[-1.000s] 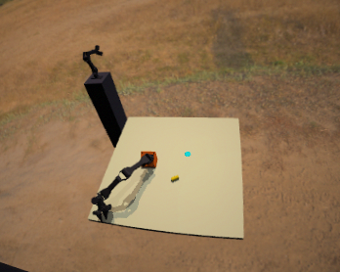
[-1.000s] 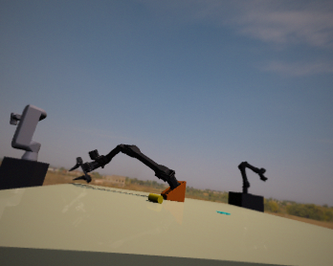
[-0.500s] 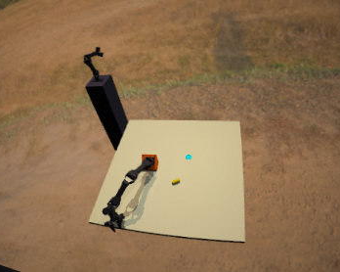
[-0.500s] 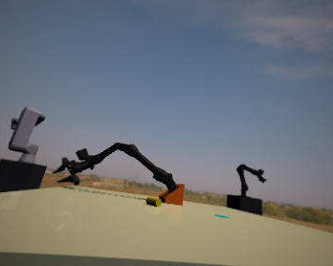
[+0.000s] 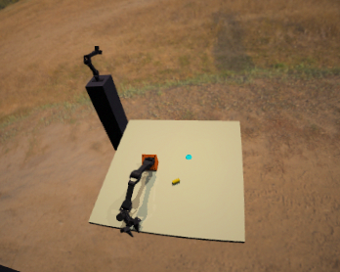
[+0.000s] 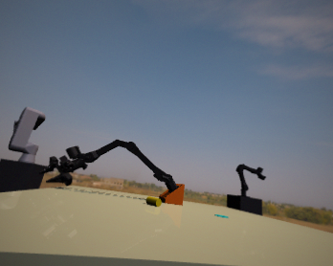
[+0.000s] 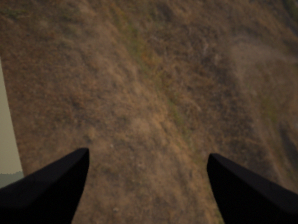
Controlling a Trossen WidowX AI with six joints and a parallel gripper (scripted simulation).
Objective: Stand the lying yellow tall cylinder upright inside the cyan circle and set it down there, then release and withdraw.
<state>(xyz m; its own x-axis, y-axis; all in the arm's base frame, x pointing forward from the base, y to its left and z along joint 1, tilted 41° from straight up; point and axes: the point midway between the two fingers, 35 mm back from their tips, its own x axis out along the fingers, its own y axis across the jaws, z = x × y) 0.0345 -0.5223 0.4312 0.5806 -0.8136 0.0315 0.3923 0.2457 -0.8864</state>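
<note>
Now: gripper tip 540 mm to the right of the yellow cylinder, 210 mm short of it and 30 mm above it. Also, from my gripper tip: cyan circle (840 mm to the left, 280 mm ahead, 40 mm below).
</note>
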